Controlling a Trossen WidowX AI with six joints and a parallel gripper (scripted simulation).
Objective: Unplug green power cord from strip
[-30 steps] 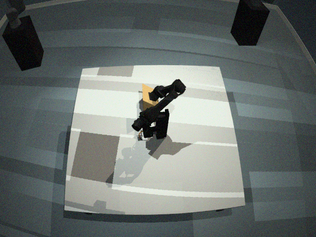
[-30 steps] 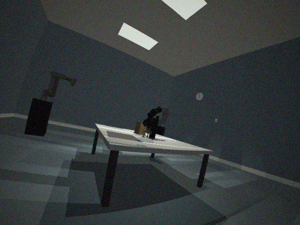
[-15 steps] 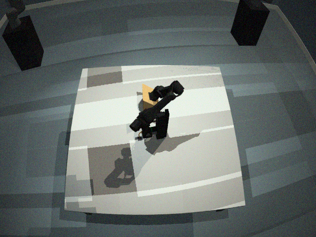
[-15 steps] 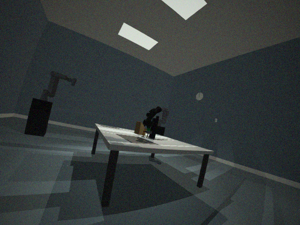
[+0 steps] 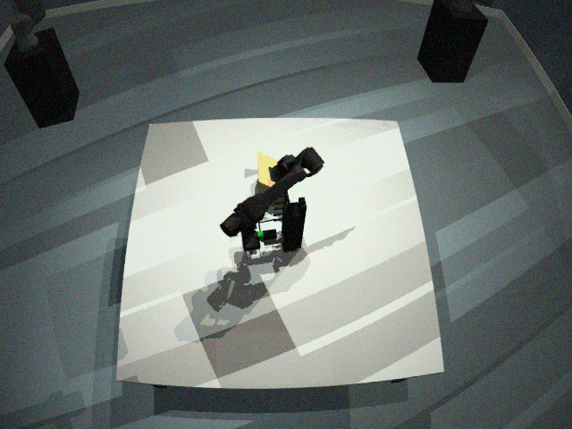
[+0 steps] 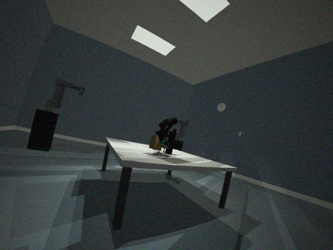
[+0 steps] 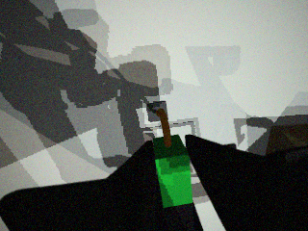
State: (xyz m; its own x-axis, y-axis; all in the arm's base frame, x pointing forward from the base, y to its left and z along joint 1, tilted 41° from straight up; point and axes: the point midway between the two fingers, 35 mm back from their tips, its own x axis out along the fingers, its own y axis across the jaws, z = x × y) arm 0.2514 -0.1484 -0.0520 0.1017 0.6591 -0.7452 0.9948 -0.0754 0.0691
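Now: gripper tip 50 mm to the right of the green plug.
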